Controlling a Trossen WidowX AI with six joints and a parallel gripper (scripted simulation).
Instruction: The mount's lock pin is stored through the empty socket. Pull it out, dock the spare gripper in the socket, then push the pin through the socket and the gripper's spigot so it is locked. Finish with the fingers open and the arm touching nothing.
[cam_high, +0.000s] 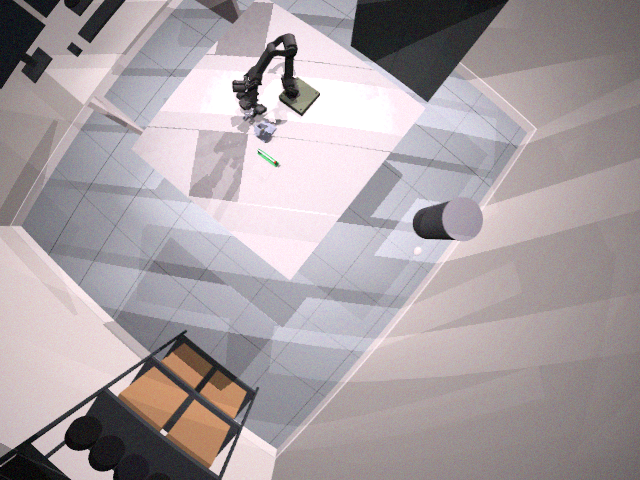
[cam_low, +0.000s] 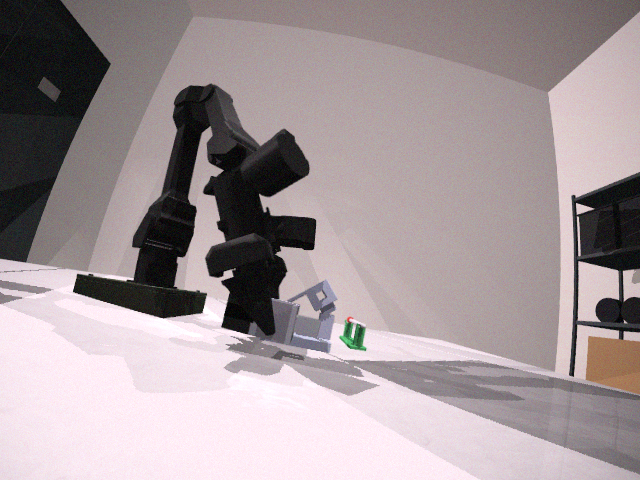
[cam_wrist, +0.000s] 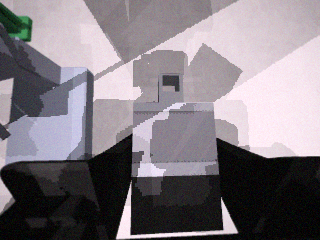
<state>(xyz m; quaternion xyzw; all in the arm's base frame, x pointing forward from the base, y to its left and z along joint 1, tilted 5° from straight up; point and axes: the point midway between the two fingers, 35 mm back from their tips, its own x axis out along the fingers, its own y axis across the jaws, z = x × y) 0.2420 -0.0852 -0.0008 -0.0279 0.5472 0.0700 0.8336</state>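
The mount socket lies 20 mm ahead of my gripper tip, 140 mm to the left of it and 20 mm above it. From my gripper tip the other things lie so: spare gripper: 20 mm above; then green stand: 100 mm ahead, 260 mm to the left, 10 mm below.
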